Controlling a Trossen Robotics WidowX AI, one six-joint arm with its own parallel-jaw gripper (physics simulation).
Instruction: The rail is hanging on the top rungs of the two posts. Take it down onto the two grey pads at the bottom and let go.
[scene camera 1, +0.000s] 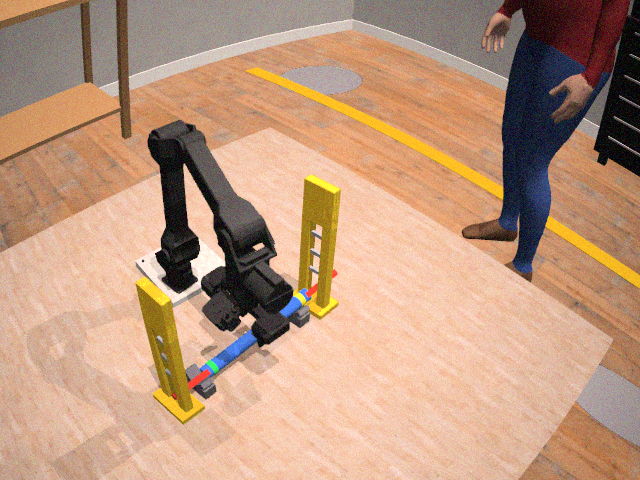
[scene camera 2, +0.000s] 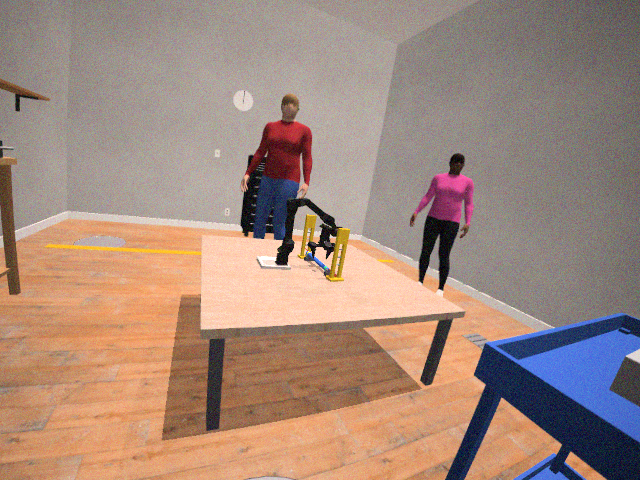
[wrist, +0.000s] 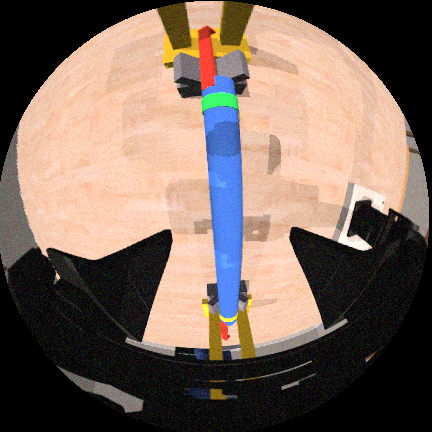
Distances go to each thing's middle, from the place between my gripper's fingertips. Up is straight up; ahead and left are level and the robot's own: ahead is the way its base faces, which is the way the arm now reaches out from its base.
Now: hand 20 cm to the left of the yellow post (scene camera 1: 156, 307) and 9 cm below it.
